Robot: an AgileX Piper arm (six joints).
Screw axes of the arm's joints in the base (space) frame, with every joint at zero. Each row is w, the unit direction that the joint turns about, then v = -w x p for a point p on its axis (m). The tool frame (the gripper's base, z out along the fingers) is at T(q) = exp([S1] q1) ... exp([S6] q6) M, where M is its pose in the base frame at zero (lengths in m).
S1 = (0, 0, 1, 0.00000, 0.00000, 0.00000)
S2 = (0, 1, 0, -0.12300, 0.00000, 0.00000)
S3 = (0, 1, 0, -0.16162, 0.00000, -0.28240)
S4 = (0.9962, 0, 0.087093, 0.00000, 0.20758, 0.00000)
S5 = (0, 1, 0, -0.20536, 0.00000, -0.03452)
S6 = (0.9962, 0, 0.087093, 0.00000, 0.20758, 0.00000)
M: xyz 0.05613 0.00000 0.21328 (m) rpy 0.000 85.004 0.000 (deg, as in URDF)
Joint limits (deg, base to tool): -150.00..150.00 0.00..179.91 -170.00..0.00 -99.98..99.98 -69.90..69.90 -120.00..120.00
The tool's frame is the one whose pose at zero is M.
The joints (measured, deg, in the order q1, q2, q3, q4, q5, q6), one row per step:
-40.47 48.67 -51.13 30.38 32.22 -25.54
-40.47 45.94 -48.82 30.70 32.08 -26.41
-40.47 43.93 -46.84 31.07 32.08 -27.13
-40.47 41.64 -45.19 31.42 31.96 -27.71
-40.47 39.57 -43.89 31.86 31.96 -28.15
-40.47 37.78 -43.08 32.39 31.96 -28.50
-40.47 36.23 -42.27 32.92 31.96 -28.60
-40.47 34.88 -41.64 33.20 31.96 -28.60
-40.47 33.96 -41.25 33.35 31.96 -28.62
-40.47 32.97 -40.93 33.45 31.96 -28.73
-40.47 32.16 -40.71 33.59 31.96 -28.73
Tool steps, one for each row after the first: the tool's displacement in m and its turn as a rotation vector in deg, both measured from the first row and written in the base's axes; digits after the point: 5 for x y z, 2 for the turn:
-0.00846 0.00740 -0.00506 -0.85 -0.29 0.27
-0.01436 0.01279 -0.01078 -1.21 -0.28 0.56
-0.02114 0.01879 -0.01406 -1.93 -0.86 0.74
-0.02715 0.02433 -0.01631 -2.48 -1.56 0.93
-0.03233 0.02924 -0.01663 -3.03 -2.51 1.12
-0.03667 0.03344 -0.01766 -3.21 -3.38 1.22
-0.04051 0.03698 -0.01833 -3.48 -4.10 1.27
-0.04315 0.03937 -0.01865 -3.73 -4.59 1.30
-0.04606 0.04194 -0.01852 -4.19 -5.12 1.35
-0.04844 0.04411 -0.01820 -4.48 -5.65 1.37

